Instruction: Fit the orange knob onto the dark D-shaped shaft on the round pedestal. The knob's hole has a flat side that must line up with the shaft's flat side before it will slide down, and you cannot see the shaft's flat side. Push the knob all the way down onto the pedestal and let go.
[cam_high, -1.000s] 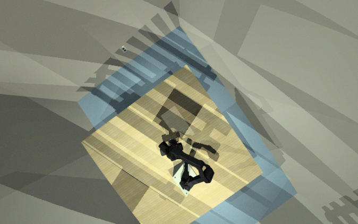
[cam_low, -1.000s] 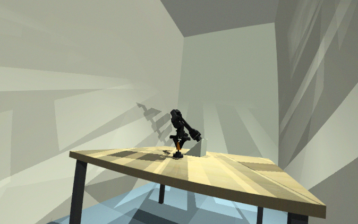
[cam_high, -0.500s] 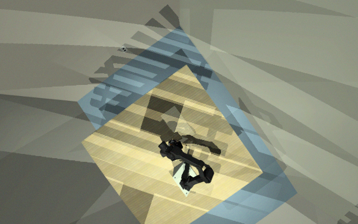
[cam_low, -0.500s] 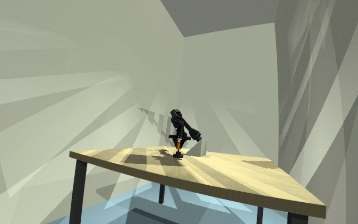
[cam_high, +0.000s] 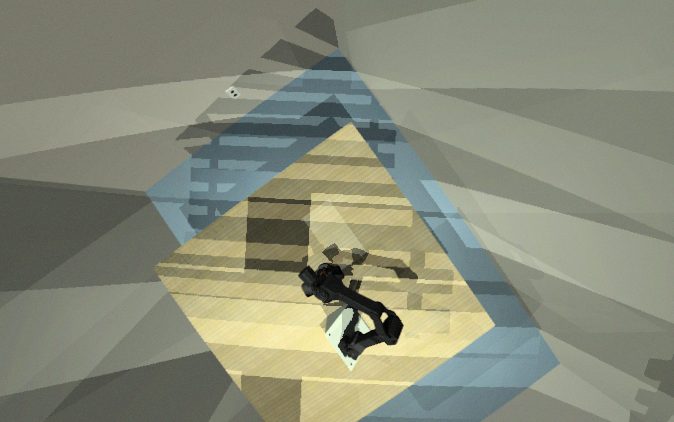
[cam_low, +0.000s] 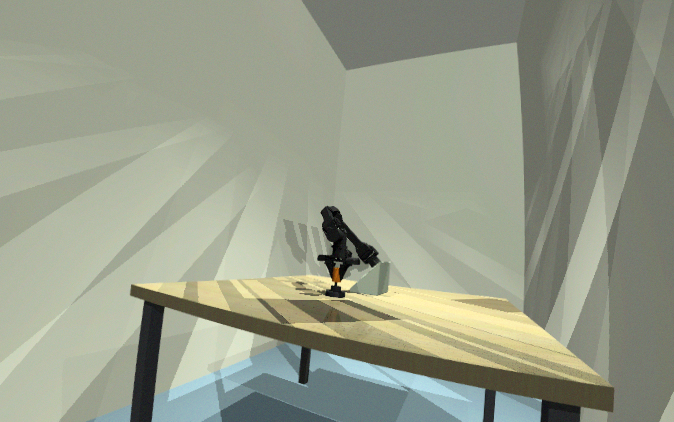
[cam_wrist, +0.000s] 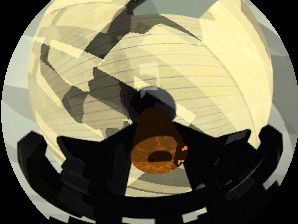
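Right now the orange knob is 2 cm above my gripper tip. Also, from my gripper tip: dark round pedestal 4 cm below.
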